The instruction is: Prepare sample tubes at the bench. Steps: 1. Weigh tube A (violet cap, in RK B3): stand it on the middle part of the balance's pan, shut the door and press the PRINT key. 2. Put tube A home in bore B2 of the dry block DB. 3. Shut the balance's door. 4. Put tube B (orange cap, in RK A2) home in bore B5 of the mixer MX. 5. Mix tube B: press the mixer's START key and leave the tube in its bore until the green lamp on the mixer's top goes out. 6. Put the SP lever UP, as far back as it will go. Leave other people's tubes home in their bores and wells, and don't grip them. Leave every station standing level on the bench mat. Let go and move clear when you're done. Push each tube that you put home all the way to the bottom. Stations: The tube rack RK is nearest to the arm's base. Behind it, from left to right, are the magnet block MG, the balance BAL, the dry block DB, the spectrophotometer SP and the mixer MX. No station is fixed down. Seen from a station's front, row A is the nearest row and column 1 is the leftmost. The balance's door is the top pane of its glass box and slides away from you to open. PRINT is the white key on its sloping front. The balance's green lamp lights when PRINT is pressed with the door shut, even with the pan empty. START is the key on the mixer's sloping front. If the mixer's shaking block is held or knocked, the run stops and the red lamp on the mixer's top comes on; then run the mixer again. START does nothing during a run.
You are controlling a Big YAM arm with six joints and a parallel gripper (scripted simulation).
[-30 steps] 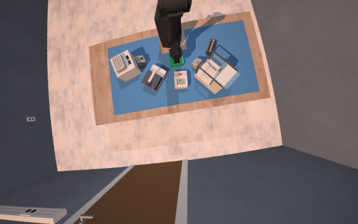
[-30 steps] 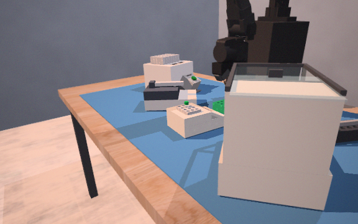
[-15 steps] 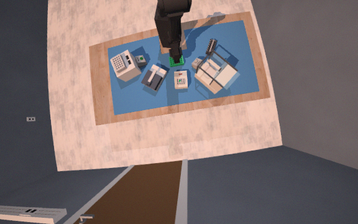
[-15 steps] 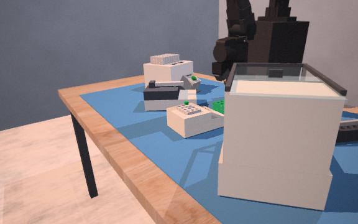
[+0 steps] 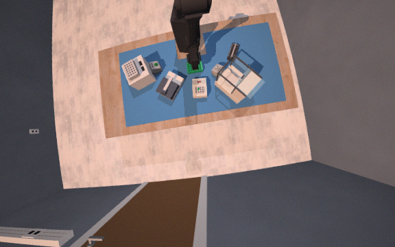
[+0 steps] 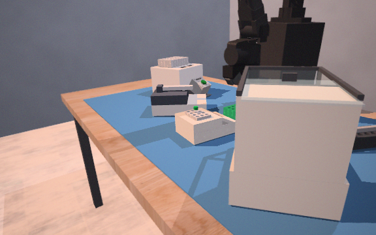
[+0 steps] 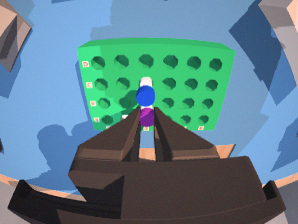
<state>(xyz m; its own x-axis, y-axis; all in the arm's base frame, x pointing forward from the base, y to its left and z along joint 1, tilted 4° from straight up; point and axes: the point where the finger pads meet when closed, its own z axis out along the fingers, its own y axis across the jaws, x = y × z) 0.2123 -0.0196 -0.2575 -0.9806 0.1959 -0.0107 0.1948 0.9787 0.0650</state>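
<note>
Right now my hand is 20 mm short of the blue-capped tube and 20 mm above it. The rest, counted from my hand: dry block 200 mm ahead, 30 mm to the right, 20 mm below; then rack 10 mm ahead, 10 mm to the right, 30 mm below; then orange-capped tube 10 mm behind, 20 mm to the left, 20 mm below.
</note>
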